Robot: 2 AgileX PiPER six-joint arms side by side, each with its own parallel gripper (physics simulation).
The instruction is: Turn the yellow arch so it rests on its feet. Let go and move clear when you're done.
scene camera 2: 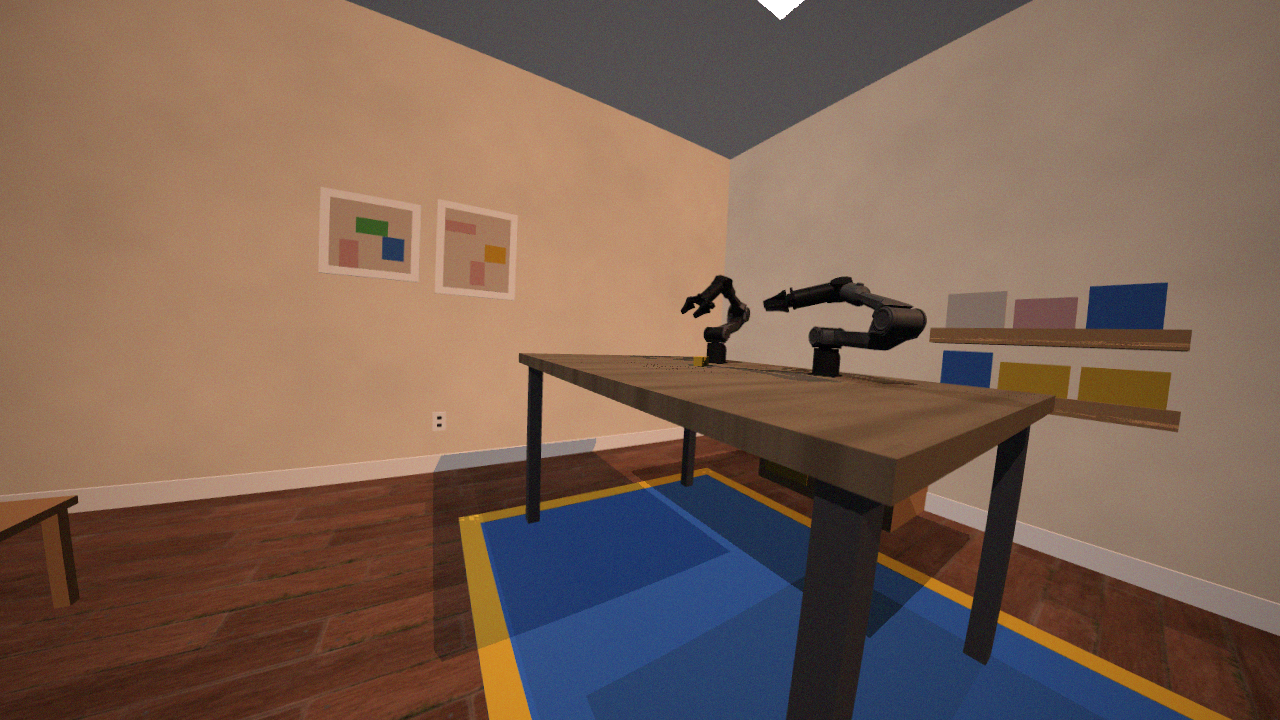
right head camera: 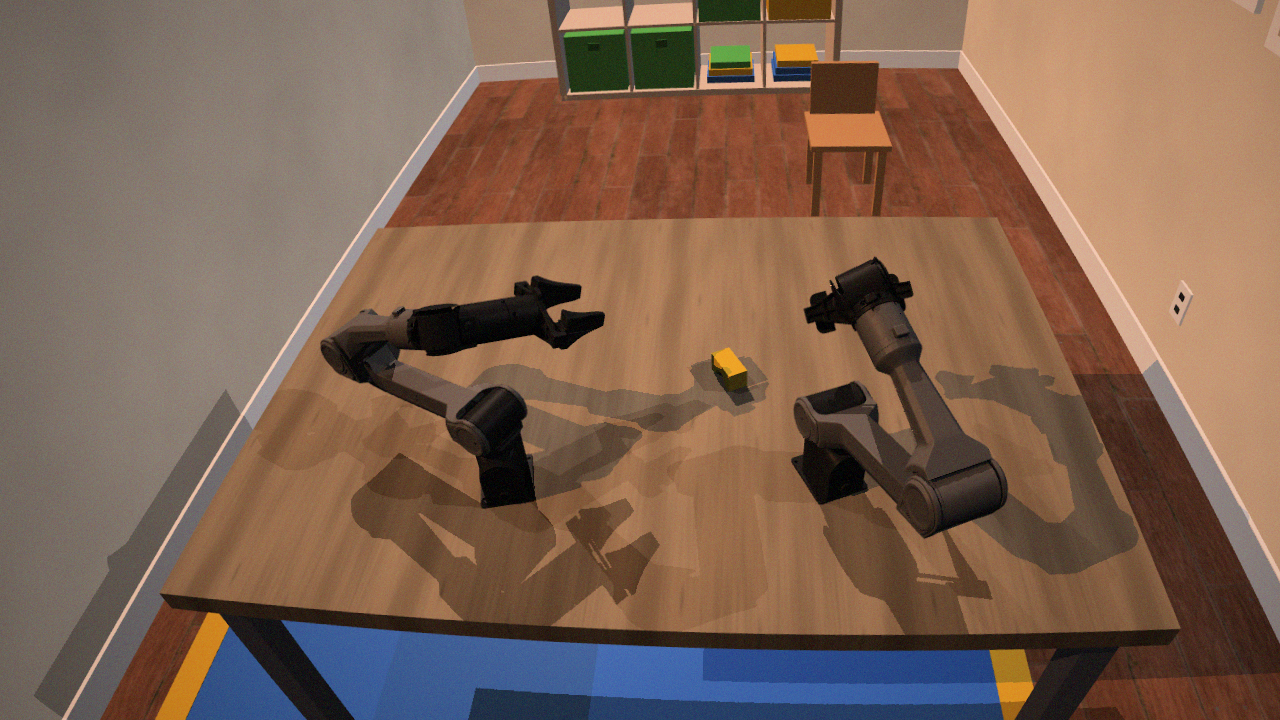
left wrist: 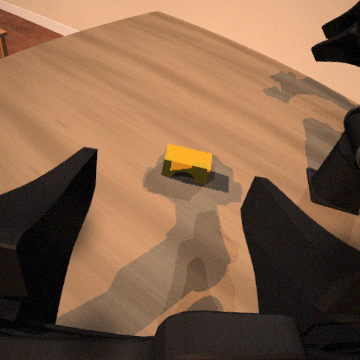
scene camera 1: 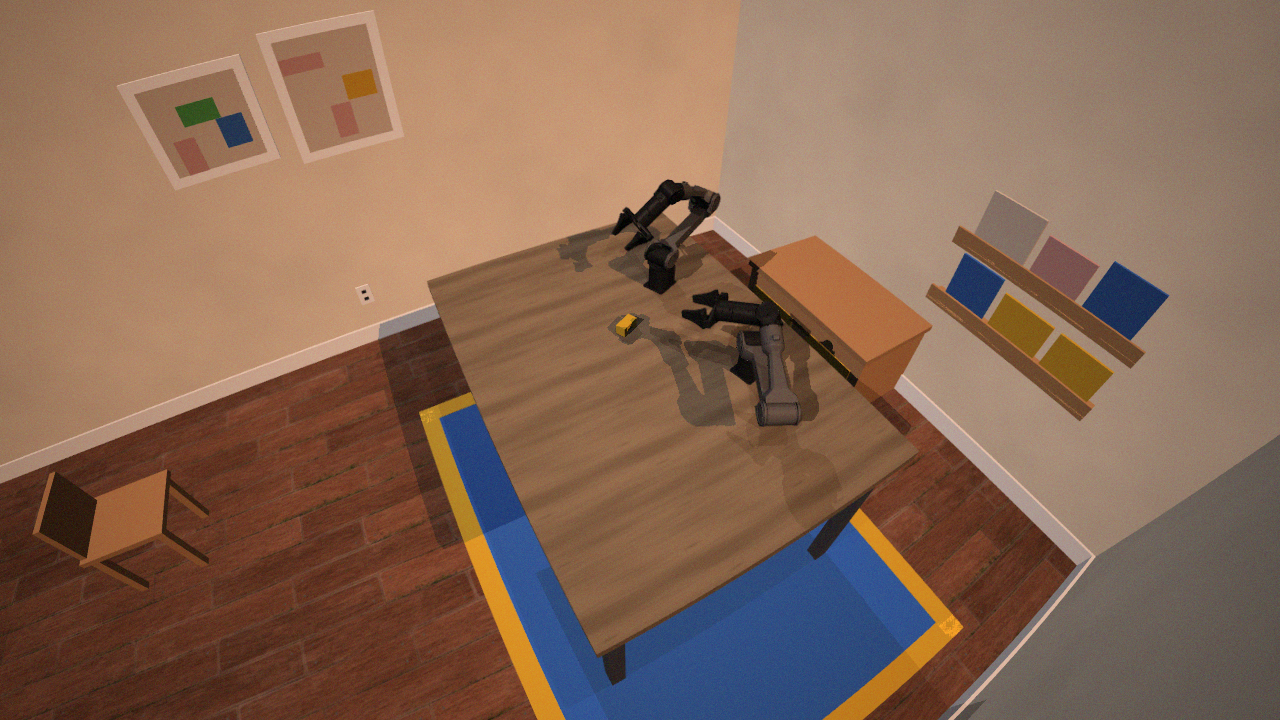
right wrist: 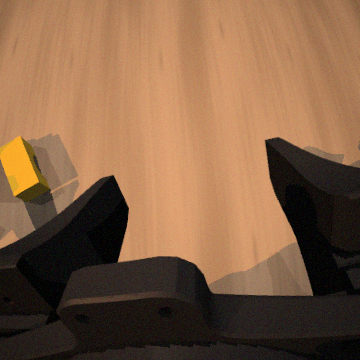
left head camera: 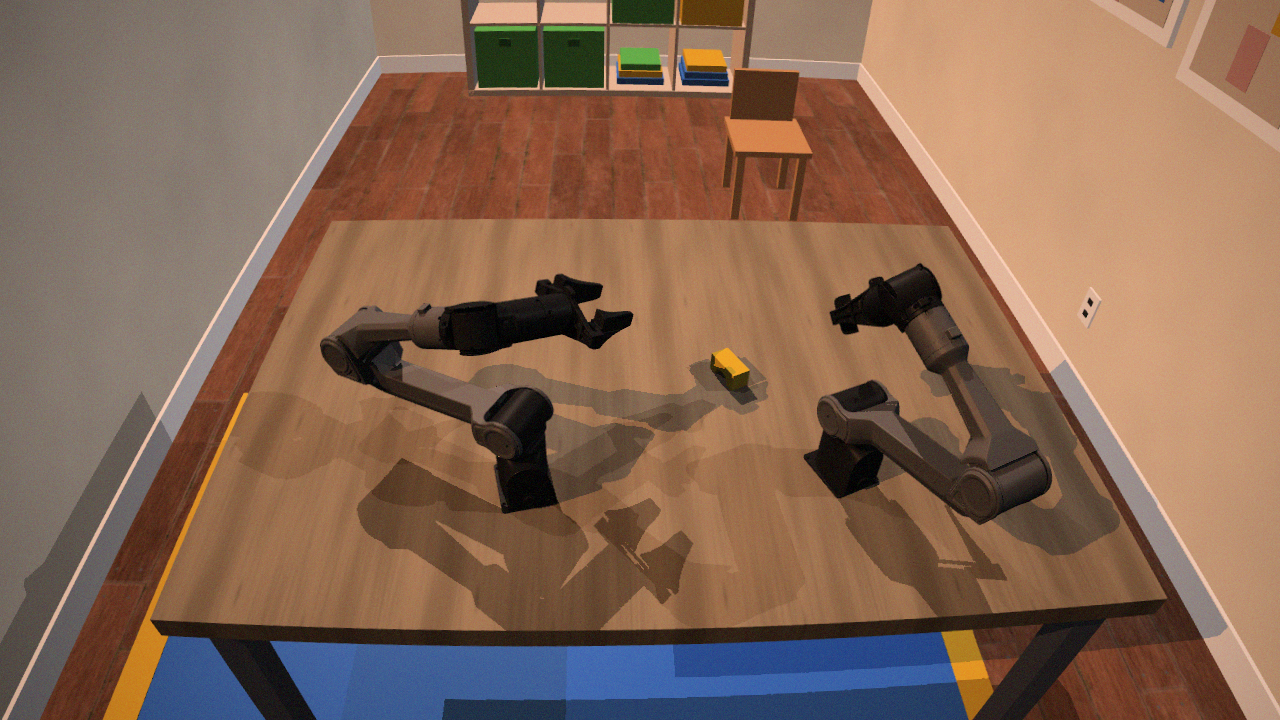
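Observation:
The yellow arch is on the table between the two arms. In the left wrist view the arch has its flat face up and its curved opening down at the table, so it rests on its feet. My left gripper is open and empty, raised above the table and well apart from the arch. My right gripper is open and empty, raised on the other side, also apart from the arch.
The wooden table carries both arms, whose shadows fall around the arch. A chair and a shelf unit stand beyond the table. An orange cabinet stands beside the table.

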